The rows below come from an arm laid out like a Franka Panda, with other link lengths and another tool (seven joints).
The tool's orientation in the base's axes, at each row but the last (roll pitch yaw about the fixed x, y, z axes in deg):
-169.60 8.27 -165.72
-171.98 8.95 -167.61
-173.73 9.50 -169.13
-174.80 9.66 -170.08
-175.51 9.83 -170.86
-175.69 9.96 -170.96
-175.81 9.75 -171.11
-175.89 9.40 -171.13
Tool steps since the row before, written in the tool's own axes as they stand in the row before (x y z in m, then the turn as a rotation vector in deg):
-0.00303 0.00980 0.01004 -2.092 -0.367 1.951
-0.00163 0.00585 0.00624 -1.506 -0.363 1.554
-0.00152 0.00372 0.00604 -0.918 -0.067 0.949
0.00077 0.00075 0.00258 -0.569 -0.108 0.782
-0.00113 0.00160 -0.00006 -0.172 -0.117 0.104
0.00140 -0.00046 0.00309 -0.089 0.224 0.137
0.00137 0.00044 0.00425 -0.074 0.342 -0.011
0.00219 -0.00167 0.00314 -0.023 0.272 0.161
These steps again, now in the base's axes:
0.00260 0.00874 -0.01109 2.440 -0.115 -1.533
0.00158 0.00539 -0.00666 1.803 -0.194 -1.236
0.00194 0.00347 -0.00607 1.073 0.033 -0.772
-0.00040 0.00045 -0.00273 0.710 -0.057 -0.663
0.00086 0.00176 0.00013 0.203 -0.094 -0.064
-0.00073 -0.00082 -0.00324 0.079 0.228 -0.136
-0.00064 0.00003 -0.00444 0.022 0.349 -0.001
-0.00136 -0.00213 -0.00333 0.011 0.265 -0.174

